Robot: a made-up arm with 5 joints.
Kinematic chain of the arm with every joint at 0, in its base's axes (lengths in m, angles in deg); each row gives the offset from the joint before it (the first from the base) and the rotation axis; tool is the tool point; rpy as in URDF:
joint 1: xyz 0 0 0.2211 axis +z
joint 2: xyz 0 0 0 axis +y
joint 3: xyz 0.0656 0 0.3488 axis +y
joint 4: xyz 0.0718 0 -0.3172 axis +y
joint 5: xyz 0.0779 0 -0.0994 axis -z
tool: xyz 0 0 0 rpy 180 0 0
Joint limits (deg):
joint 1: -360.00..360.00
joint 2: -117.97..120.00
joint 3: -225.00..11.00
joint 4: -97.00..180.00
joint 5: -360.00..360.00
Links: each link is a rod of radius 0.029 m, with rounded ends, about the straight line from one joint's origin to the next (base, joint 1, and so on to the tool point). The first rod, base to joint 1, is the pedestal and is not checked.
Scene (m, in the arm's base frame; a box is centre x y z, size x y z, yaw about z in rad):
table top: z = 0
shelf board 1: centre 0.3 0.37 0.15 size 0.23 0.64 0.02 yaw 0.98
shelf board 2: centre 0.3 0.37 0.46 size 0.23 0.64 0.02 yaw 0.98
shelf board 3: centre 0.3 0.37 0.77 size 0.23 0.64 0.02 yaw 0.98
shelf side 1: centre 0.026 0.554 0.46 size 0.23 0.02 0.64 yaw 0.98
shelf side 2: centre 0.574 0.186 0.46 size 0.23 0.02 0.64 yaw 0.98
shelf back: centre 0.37 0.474 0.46 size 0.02 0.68 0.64 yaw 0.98
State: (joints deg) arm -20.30 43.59 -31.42 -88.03 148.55
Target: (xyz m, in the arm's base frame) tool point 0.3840 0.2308 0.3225
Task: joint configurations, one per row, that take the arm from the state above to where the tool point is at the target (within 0.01 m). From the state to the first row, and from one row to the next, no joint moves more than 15 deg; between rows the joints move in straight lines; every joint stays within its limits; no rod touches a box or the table.
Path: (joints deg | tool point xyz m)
1: -7.47 39.36 -34.37 -88.45 148.55 | 0.4199 -0.0551 0.1930
2: 5.35 35.12 -37.33 -88.87 148.55 | 0.4343 0.0407 0.2342
3: 18.18 30.89 -40.28 -89.28 148.55 | 0.4223 0.1387 0.2775
4: 31.01 26.66 -43.24 -89.70 148.55 | 0.3840 0.2308 0.3225

